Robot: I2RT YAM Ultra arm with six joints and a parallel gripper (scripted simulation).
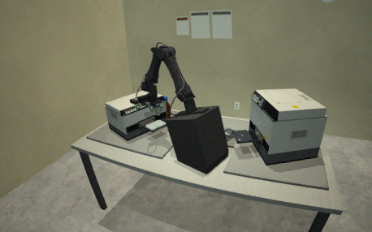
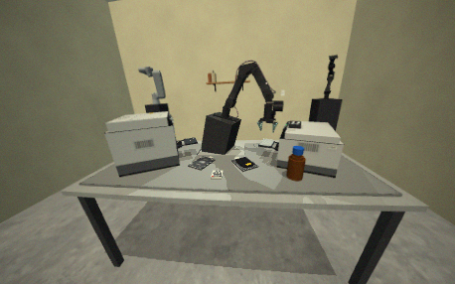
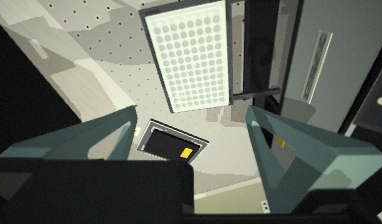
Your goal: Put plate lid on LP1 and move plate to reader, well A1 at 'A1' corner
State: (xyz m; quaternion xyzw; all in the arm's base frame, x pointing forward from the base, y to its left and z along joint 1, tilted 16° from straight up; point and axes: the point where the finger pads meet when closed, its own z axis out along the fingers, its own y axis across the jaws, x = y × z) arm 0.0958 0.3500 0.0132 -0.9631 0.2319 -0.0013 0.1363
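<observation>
Now: hand 1 cm past the pale well plate, 1 cm to the right of it and 9 cm above it. Also, from my hand: dark lid 19 cm ahead, 16 cm to the right, 17 cm below; then brown capped bottle 32 cm ahead, 14 cm to the left, 8 cm below; then LP1 tag 11 cm ahead, 22 cm to the right, 19 cm below.
</observation>
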